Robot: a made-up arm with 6 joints.
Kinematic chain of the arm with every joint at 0, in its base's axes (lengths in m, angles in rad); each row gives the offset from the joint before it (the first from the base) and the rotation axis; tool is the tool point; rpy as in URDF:
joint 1: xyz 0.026 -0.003 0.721 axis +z
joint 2: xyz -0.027 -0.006 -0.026 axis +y
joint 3: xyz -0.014 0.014 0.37 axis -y
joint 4: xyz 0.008 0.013 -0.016 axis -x
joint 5: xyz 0.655 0 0.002 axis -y
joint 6: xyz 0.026 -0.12 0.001 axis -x
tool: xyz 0.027 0.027 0.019 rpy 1.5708 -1.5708 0
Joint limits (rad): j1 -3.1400..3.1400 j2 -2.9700..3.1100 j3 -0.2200..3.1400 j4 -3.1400..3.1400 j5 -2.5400..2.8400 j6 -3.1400..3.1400
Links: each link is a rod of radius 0.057 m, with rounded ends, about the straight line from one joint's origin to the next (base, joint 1, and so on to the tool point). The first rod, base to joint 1, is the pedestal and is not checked.
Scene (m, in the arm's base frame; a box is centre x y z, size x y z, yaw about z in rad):
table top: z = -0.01
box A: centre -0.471 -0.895 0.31 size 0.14 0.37 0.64 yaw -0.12
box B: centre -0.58 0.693 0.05 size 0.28 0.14 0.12 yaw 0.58
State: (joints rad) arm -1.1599 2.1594 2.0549 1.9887 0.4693 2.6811
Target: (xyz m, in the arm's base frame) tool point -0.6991 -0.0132 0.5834
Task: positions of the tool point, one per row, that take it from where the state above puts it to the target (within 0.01 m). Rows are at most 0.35 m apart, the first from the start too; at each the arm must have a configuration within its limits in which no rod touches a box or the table.
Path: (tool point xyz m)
1: 0.3466 -0.9264 0.8001
2: 0.1776 -0.8457 1.0263
3: 0.0316 -0.6852 1.1914
4: -0.0679 -0.4764 1.2871
5: -0.2009 -0.5290 1.1975
6: -0.3545 -0.5258 1.0921
7: -0.5038 -0.4618 0.9739
8: -0.6233 -0.3429 0.8466
9: -0.6925 -0.1855 0.7149
10: -0.6991 -0.0132 0.5834

